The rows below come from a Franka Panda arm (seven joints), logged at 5 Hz.
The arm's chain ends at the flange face. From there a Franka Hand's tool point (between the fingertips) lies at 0.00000 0.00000 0.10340 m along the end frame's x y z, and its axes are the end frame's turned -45 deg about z.
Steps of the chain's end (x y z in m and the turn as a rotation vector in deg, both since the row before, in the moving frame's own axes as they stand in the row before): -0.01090 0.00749 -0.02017 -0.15 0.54 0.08; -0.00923 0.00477 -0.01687 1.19 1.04 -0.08; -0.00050 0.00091 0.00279 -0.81 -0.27 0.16; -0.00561 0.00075 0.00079 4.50 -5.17 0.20; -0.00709 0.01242 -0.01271 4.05 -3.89 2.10; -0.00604 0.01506 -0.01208 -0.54 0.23 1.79; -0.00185 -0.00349 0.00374 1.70 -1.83 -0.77
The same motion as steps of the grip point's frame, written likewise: -0.01251 -0.00153 -0.02017 -0.49 0.28 0.08; -0.00705 -0.00335 -0.01691 0.11 1.58 -0.08; -0.00238 0.00098 0.00278 -0.38 -0.76 0.16; -0.00533 -0.01575 0.00005 6.84 -0.47 0.20; -0.01341 -0.00634 -0.01321 5.61 0.11 2.10; -0.01533 0.00735 -0.01209 -0.54 -0.22 1.79; 0.00096 -0.00828 0.00364 2.50 -0.09 -0.77
